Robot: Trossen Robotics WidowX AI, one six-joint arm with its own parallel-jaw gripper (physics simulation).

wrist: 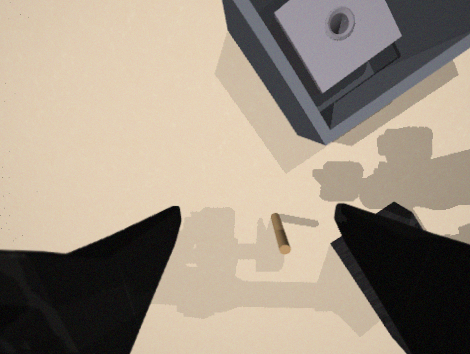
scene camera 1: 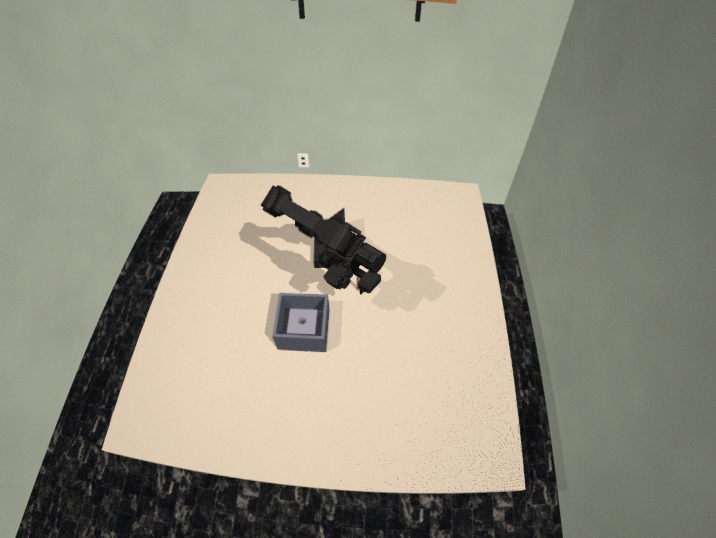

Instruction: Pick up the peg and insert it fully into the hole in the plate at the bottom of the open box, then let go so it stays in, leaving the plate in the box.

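Places are measured from the arm's base along level axes (x back, y up, z left), in metres.
Pixels of known places: gripper, fingertip midpoint: [wrist: 257, 212] [scene camera 1: 349, 286].
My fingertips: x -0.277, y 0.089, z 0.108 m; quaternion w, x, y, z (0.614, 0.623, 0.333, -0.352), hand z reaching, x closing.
Observation:
Behind a point stands the place of what it marks.
The peg [wrist: 280, 234] @(x -0.176, y -0.029, z 0.126 m) is a slim light-brown cylinder standing upright on the table, with its shadow running from its foot. In scene camera 1 a sliver of the peg [scene camera 1: 358, 282] shows beside the gripper. My gripper [scene camera 1: 353, 284] @(x -0.277, y 0.089, z 0.108 m) [wrist: 257, 212] @(x -0.277, y 0.089, z 0.108 m) is open and empty, above the table; in the wrist view the peg appears between the fingertips, nearer the right one. The open box [scene camera 1: 301, 343] @(x -0.427, y -0.028, z -0.027 m) [wrist: 272, 67] @(x -0.346, y -0.001, z 0.043 m) is blue-grey and stands apart from the peg. The pale lilac plate [scene camera 1: 294, 328] @(x -0.376, y -0.029, z -0.058 m) [wrist: 320, 60] @(x -0.328, y -0.029, z -0.007 m) lies at its bottom, with a round empty hole [scene camera 1: 302, 320] @(x -0.337, y -0.043, z -0.040 m) [wrist: 340, 24] @(x -0.347, y -0.044, z -0.046 m).
The cream table top [scene camera 1: 231, 393] @(x -0.601, y -0.087, z -0.233 m) [wrist: 100, 125] @(x -0.432, y -0.087, z 0.266 m) carries the arm, the box and the peg. The box walls stand well above the plate. The arm's dark base [scene camera 1: 318, 258] is behind the box in scene camera 1. Arm shadows fall around the peg.

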